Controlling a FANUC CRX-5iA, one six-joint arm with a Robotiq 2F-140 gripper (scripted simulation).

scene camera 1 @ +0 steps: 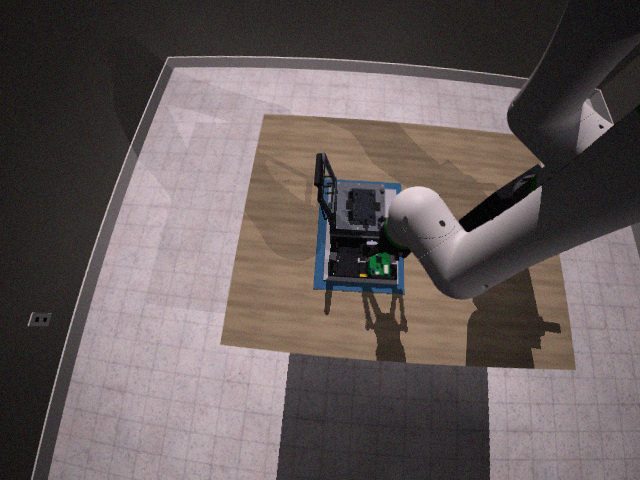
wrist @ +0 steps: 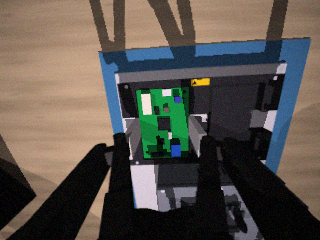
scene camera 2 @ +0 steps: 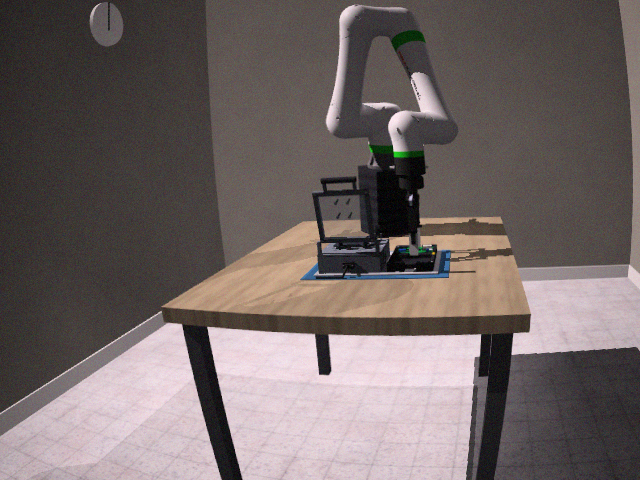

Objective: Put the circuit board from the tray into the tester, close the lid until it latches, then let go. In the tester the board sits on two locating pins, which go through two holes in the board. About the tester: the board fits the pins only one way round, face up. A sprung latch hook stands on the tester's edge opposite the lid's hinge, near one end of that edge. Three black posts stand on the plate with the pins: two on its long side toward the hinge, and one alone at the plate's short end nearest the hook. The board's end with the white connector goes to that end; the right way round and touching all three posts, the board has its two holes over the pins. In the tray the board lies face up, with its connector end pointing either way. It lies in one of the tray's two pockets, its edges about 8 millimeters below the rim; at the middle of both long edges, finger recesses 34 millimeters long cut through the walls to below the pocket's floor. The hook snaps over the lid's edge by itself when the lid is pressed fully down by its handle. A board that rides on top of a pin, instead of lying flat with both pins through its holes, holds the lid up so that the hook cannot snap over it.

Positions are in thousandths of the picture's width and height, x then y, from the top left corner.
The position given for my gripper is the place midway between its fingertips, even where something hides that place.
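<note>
Visible to me: a tester lid (scene camera 1: 510, 409) and a green circuit board (wrist: 514, 473). My gripper (scene camera 2: 649, 524) is visible too, and the wrist view (wrist: 514, 523) also shows it.
</note>
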